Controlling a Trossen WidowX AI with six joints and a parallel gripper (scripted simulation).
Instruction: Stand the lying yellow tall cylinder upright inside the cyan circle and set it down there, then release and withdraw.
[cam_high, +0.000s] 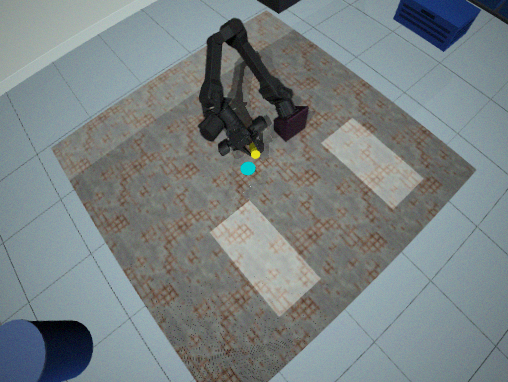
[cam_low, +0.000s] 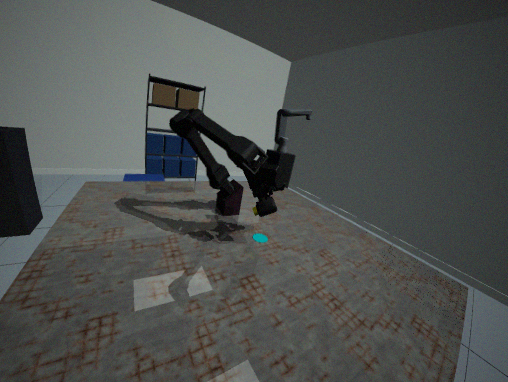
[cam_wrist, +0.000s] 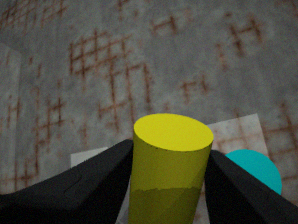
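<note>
My gripper tip is now 120 mm above the cyan circle, 30 mm short of it and 20 mm to the left of it. Round my gripper tip: yellow tall cylinder: 10 mm to the right, 10 mm below, 10 mm behind.
</note>
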